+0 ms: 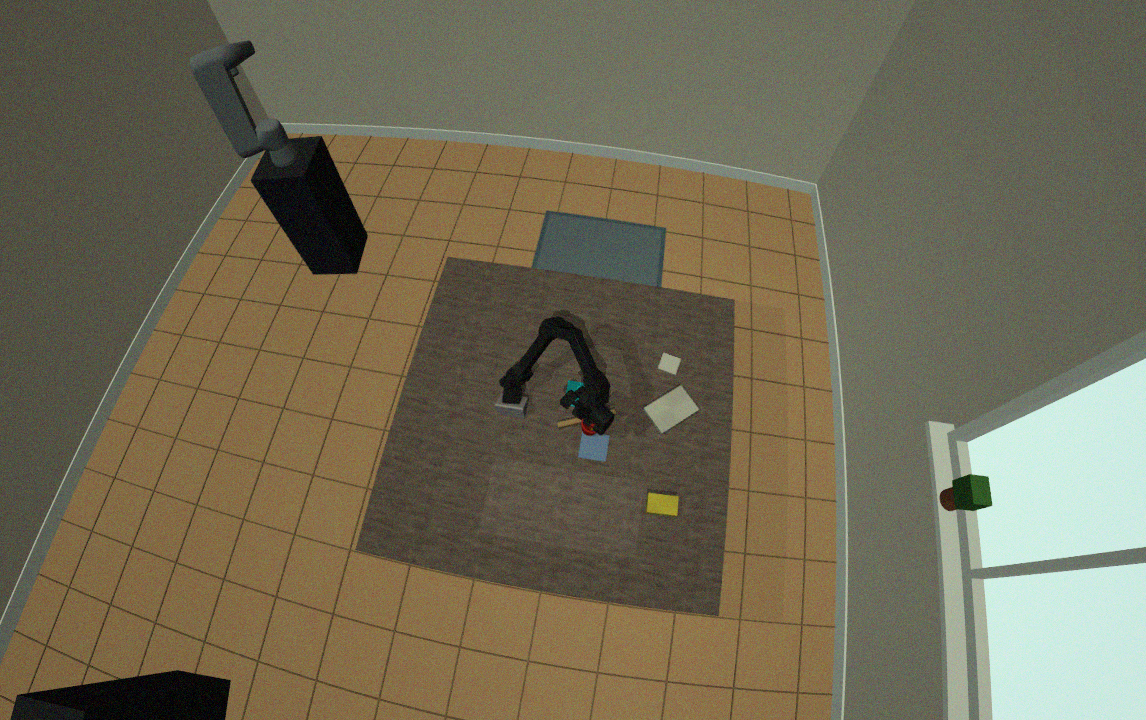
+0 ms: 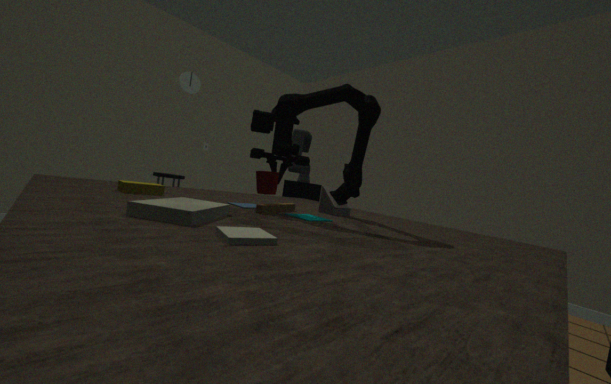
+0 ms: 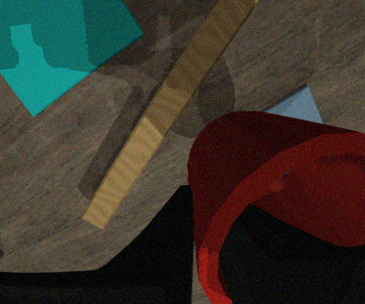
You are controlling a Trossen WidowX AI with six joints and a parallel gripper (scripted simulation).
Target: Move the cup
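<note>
The wooden stick is 80 mm below my gripper tip, 30 mm to the left of it and 10 mm ahead of it. Also, from my gripper tip: red cup (20 mm to the right, 20 mm ahead); grey-blue pad (90 mm below, 70 mm to the right, 40 mm ahead).
</note>
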